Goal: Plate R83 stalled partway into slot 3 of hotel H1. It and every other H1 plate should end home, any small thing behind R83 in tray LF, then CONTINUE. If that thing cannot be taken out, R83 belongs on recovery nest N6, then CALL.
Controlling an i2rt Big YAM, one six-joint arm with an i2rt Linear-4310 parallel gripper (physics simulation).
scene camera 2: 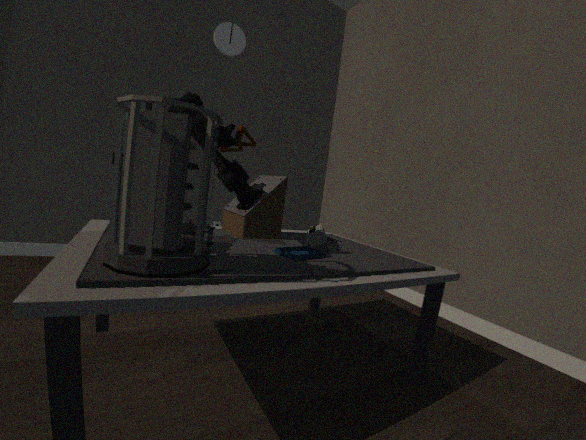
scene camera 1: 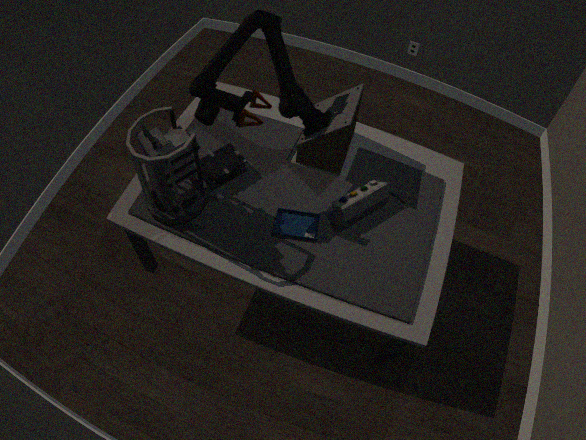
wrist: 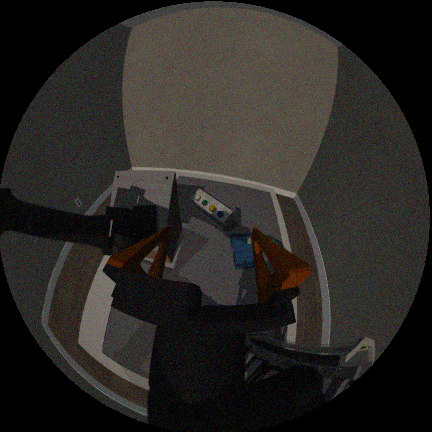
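Where they show: gripper, between the fingertips: (scene camera 2: 248, 147) (scene camera 1: 267, 115) (wrist: 209, 231); arm's base, origin of its link: (scene camera 2: 250, 200) (scene camera 1: 318, 124) (wrist: 144, 223).
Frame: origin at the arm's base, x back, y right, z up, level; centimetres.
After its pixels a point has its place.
The round cage-like rack (scene camera 1: 162, 156) {x -46.6, y 41.3, z 22.0 cm} (scene camera 2: 127, 175) {x -44.1, y 56.0, z 5.5 cm} stands at the left of the table, with shelf-like slots inside; its rim also shows at the lower right of the wrist view (wrist: 369, 344). It is too dark to tell R83, slot 3 or any small thing behind it. My gripper (scene camera 1: 266, 115) {x -20.2, y 15.4, z 20.0 cm} (scene camera 2: 247, 146) {x -20.2, y 15.4, z 20.0 cm} (wrist: 209, 231) {x -20.2, y 15.4, z 20.0 cm}, with orange fingers, is open and empty, high above the table between the rack and the arm's base. A blue tray (scene camera 1: 295, 222) {x -36.2, y 0.2, z -15.0 cm} (scene camera 2: 295, 252) {x -34.6, y -0.2, z -14.9 cm} (wrist: 242, 250) {x -36.6, y -0.2, z -14.9 cm} lies near the middle front, with a small pale patch at one corner; its label is unreadable. Nest N6 cannot be identified.
A pale box with coloured buttons (scene camera 1: 367, 192) {x -21.6, y -23.0, z -7.5 cm} (scene camera 2: 320, 241) {x -31.6, y -15.1, z -11.8 cm} (wrist: 212, 205) {x -23.1, y -18.7, z -7.7 cm} stands right of the blue tray. The arm's sloped pedestal (scene camera 1: 325, 150) {x -8.6, y -4.6, z -4.5 cm} (scene camera 2: 267, 215) {x -8.5, y -4.1, z -5.3 cm} (wrist: 145, 182) {x 0.9, y -9.4, z 9.6 cm} stands at the back. A low dark fixture (scene camera 1: 222, 165) {x -22.1, y 32.1, z -9.2 cm} lies beside the rack. Shadows cross the mat (scene camera 1: 380, 280) {x -51.7, y -33.6, z -15.2 cm}.
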